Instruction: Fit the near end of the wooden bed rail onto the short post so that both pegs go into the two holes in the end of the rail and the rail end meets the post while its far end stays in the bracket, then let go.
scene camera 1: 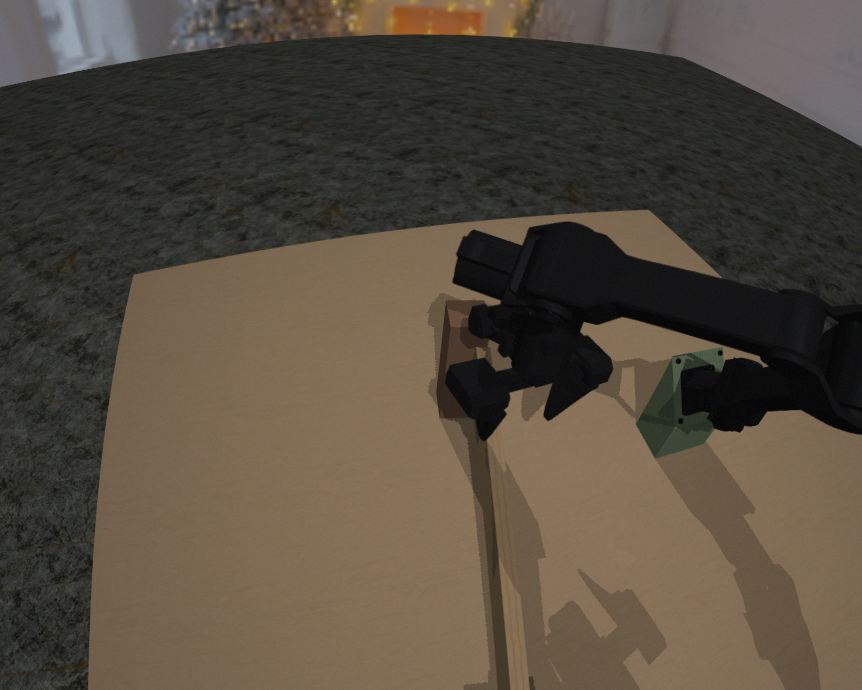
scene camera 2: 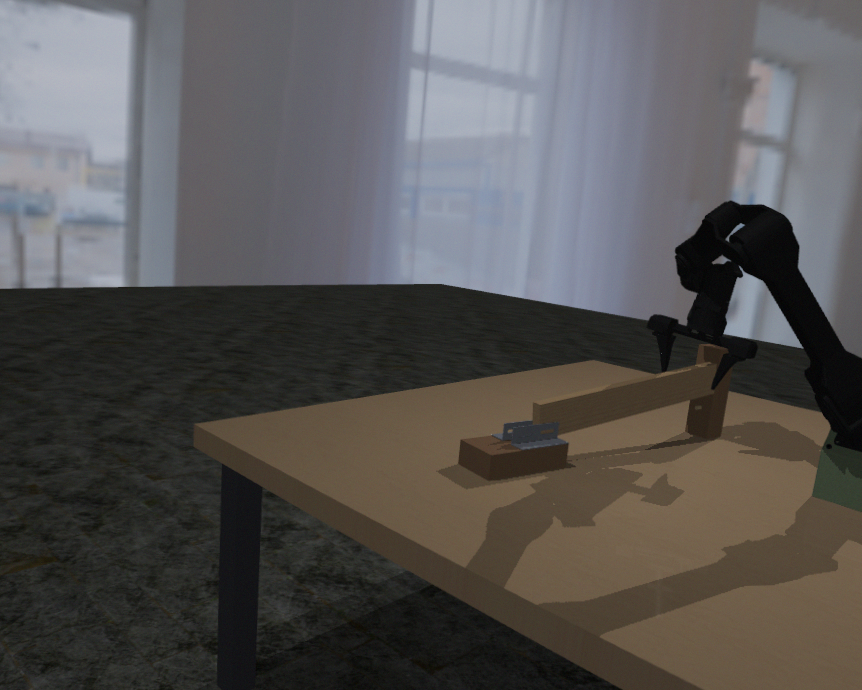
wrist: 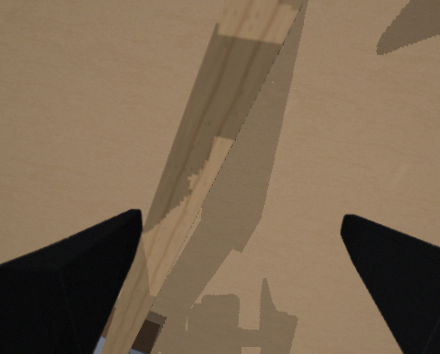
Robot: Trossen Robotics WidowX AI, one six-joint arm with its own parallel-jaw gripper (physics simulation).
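Where they show: gripper, fingertip midpoint: (scene camera 1: 515, 428) (scene camera 2: 687, 381) (wrist: 243, 221); arm's base, link origin: (scene camera 1: 697, 389).
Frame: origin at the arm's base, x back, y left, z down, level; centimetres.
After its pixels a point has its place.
The wooden bed rail (scene camera 1: 511, 575) @(y 17.6, x -35.6, z -0.6 cm) (scene camera 2: 618, 400) @(y 15.4, x -34.5, z 1.7 cm) (wrist: 215, 90) @(y -4.4, x -31.9, z -3.3 cm) runs from the short post (scene camera 1: 449, 359) @(y -11.6, x -34.2, z -1.1 cm) (scene camera 2: 704, 420) @(y -11.0, x -30.6, z 7.8 cm) to the bracket (scene camera 2: 535, 435) @(y 33.4, x -37.6, z 6.2 cm) (wrist: 100, 345) @(y 29.7, x -40.6, z 7.0 cm). Its far end lies between the bracket's two grey plates, on a brown block (scene camera 2: 496, 460) @(y 43.6, x -36.4, z 8.2 cm) (wrist: 147, 335) @(y 28.7, x -35.3, z 9.3 cm). Its near end is at the post's upper part in scene camera 2; a finger partly covers that joint. Pegs and holes do not show, so I cannot tell how fully they are seated. My gripper (scene camera 1: 517, 428) @(y 0.8, x -29.7, z -1.5 cm) (scene camera 2: 688, 377) @(y 0.8, x -29.7, z -1.5 cm) (wrist: 243, 221) @(y 0.8, x -29.7, z -1.5 cm) is open and empty, near the post. In the wrist view the rail passes behind the left finger.
The wooden table (scene camera 1: 287, 431) @(y -13.1, x -56.7, z 11.3 cm) (scene camera 2: 359, 446) @(y 52.5, x -58.1, z 11.3 cm) bears the post, the block and my green base mount (scene camera 1: 665, 435) @(y 2.4, x -4.6, z 6.3 cm) (scene camera 2: 837, 478) @(y 3.2, x -1.4, z 7.2 cm). My arm reaches over from the right, and its shadows fall across the table. The table's edge shows in both scene views.
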